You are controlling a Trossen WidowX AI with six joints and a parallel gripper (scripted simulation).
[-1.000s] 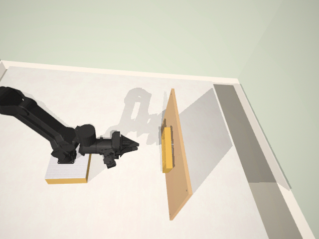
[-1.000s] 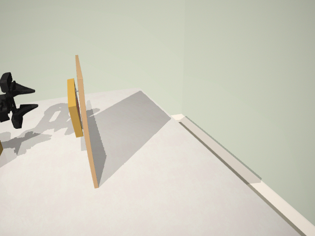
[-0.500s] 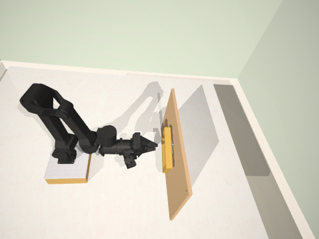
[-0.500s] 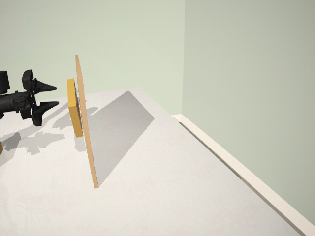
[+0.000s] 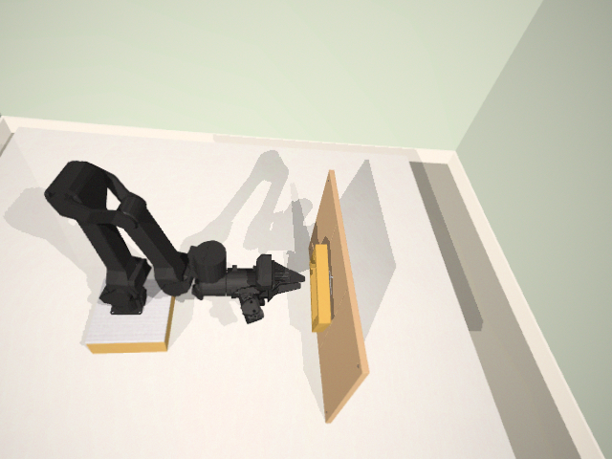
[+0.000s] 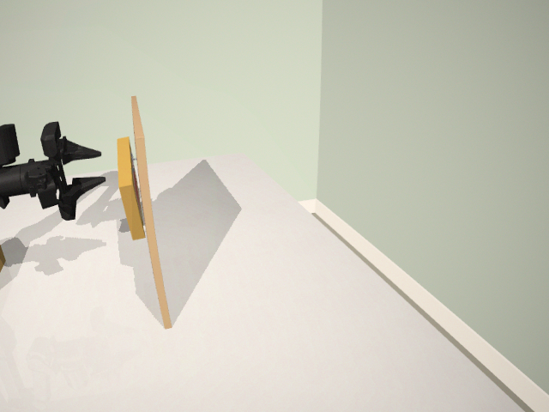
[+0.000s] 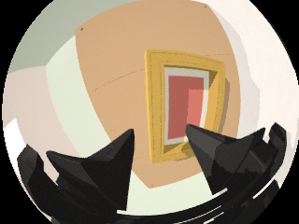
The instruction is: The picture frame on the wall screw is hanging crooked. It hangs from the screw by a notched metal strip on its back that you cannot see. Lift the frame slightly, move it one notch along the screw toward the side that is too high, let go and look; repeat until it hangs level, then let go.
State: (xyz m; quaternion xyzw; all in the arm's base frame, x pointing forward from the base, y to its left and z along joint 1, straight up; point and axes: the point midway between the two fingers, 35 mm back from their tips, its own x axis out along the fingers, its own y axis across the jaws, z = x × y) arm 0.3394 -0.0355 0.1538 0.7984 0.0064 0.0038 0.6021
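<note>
Right now my gripper tip is 5 cm short of the yellow picture frame, 1 cm to the right of it and 5 cm above it. Also, from my gripper tip: wall board 6 cm ahead, 1 cm to the left, 6 cm below.
</note>
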